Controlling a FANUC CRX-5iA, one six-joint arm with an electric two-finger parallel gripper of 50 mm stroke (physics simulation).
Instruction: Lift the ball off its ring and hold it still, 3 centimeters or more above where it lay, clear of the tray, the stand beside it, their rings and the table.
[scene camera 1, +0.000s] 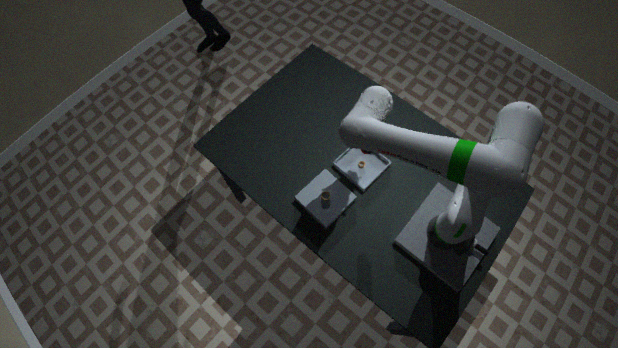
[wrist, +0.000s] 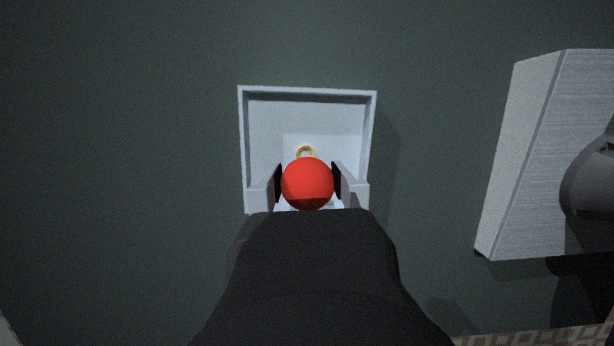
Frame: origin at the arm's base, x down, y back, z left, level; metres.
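Seen in the pictures: gripper, fingertip midpoint: (wrist: 306, 174); arm's base, link origin: (scene camera 1: 444, 232) (wrist: 606, 174).
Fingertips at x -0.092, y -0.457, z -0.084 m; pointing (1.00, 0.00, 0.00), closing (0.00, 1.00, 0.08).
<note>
Offsets run from my fingertips to a thing's middle. "pt": to the spot under its first point. Level surfaces: height alone.
The red ball {dx -0.014, dy +0.000, dz +0.005 m} (wrist: 307, 175) is between the two black finger pads of my gripper (wrist: 306, 174), which is shut on it. The ball hangs well above the tray {dx +0.125, dy -0.001, dz +0.005 m} (scene camera 1: 376, 176) (wrist: 307, 90), apart from its floor and walls. The tray's small orange ring {pt dx +0.136, dy -0.014, dz +0.012 m} (scene camera 1: 358, 164) (wrist: 305, 146) lies bare on the tray floor, beyond the ball in the wrist view. In the scene view the arm hides the gripper and most of the ball. The stand (scene camera 1: 311, 193) is beside the tray, with its own orange ring {pt dx +0.096, dy -0.030, dz +0.253 m} (scene camera 1: 325, 199) on top.
The dark table {dx +0.139 m} (scene camera 1: 280, 105) (wrist: 125, 125) carries the tray, the stand and the robot's base plate (scene camera 1: 417, 232) (wrist: 565, 150). The white arm (scene camera 1: 415, 145) reaches over the table from the base. A person's legs (scene camera 1: 207, 25) show on the floor beyond the table.
</note>
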